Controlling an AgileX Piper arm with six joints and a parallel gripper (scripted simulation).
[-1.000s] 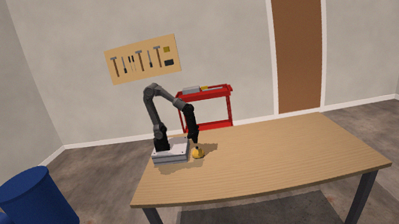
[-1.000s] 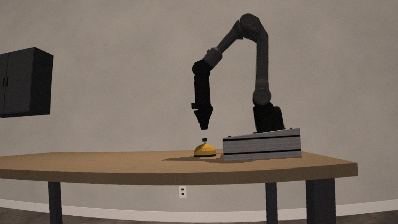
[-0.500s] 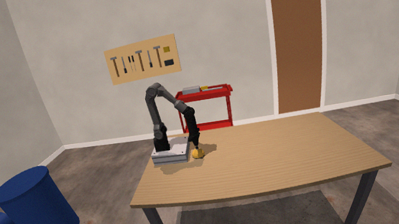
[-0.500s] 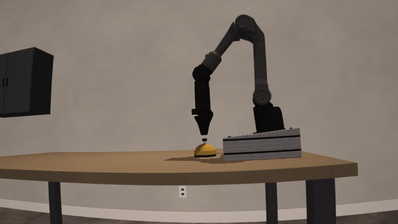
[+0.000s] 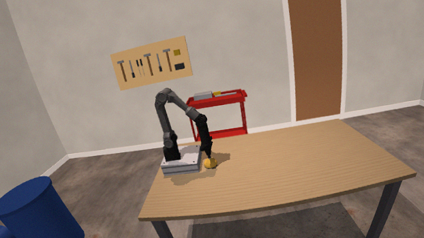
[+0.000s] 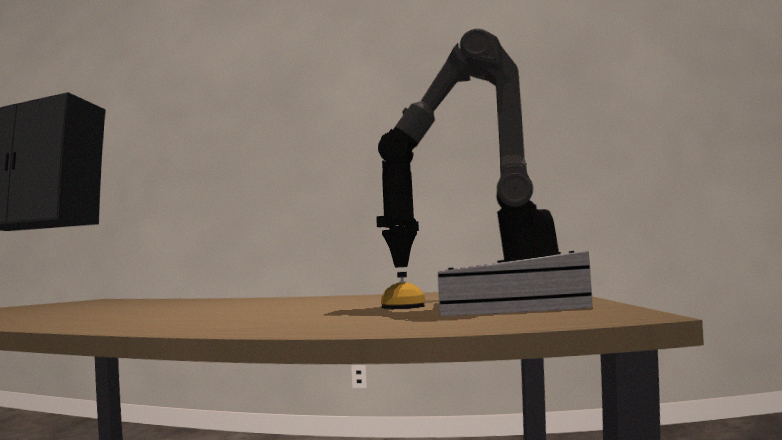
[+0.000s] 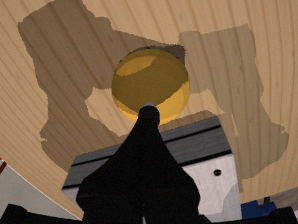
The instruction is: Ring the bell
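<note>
The dark button lies 20 mm below my hand. The rest, counted from my hand: yellow dome bell: 40 mm below.
</note>
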